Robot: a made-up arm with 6 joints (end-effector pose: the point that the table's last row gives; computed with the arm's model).
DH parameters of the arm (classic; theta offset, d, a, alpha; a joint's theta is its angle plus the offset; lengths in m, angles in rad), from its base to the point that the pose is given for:
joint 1: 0 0.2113 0 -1.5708
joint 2: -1.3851 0 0.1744 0
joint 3: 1.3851 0 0.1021 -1.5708
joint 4: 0 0.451 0 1.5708
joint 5: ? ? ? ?
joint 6: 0 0.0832 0 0
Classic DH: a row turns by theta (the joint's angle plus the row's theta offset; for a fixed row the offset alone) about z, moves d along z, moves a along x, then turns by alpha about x.
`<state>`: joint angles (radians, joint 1 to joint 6).
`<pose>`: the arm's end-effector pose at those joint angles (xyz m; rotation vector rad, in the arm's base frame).
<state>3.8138 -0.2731 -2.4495 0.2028 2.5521 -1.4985</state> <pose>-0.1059 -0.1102 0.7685 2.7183 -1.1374 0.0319</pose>
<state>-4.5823 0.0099 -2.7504 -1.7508 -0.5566 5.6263</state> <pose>-0.1159 0.1326 0.8638 -0.9313 0.2399 2.4051</pose>
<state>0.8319 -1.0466 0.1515 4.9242 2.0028 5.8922</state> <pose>0.2690 0.1459 0.0904 1.1099 0.9860 -0.5859</pose>
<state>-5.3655 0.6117 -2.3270 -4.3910 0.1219 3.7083</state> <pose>0.4352 0.4835 0.4951 -1.2027 -1.4214 -2.2048</pose>
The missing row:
joint 5: 0 0 0.0652 -1.5708
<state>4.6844 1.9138 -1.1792 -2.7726 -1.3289 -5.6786</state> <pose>0.0379 0.1126 -0.1873 -1.1720 -0.1587 -0.9952</pose>
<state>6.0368 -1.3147 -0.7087 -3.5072 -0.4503 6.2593</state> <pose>0.2670 -0.1021 0.5155 0.0404 1.5727 -0.5957</pose>
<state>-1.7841 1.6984 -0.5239 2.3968 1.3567 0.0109</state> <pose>0.1011 0.2509 -0.1879 1.7247 1.7428 0.4034</pose>
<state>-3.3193 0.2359 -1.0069 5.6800 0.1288 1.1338</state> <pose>-0.5508 0.0678 0.0839 -0.8918 -2.3082 0.0627</pose>
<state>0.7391 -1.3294 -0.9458 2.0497 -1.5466 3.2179</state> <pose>0.1216 0.0091 0.5827 2.1238 0.2513 1.2396</pose>
